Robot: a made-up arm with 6 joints. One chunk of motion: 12 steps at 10 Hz.
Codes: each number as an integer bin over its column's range. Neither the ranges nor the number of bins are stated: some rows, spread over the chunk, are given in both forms.
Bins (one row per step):
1: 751 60 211 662 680 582
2: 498 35 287 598 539 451
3: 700 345 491 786 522 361
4: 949 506 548 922 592 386
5: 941 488 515 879 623 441
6: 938 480 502 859 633 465
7: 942 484 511 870 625 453
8: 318 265 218 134 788 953
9: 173 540 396 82 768 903
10: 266 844 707 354 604 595
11: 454 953 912 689 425 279
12: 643 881 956 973 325 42
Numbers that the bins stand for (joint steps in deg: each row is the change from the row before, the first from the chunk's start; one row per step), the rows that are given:
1: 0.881 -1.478 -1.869 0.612 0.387 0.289
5: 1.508 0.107 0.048 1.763 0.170 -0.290
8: -0.550 -0.719 -1.825 -2.189 0.797 1.811
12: 0.524 1.563 2.829 2.262 -0.964 -1.928
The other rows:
2: 0.045 -1.570 -1.390 0.273 -0.150 -0.249
3: 0.712 -0.422 -0.104 1.270 -0.214 -0.618
4: 1.535 0.174 0.256 1.991 0.052 -0.516
6: 1.498 0.078 -0.034 1.657 0.208 -0.192
7: 1.512 0.093 0.023 1.716 0.177 -0.241
9: -1.029 0.300 -0.703 -2.465 0.721 1.606
10: -0.721 1.426 1.259 -1.022 0.097 0.342
11: -0.100 1.830 2.551 0.755 -0.583 -0.955

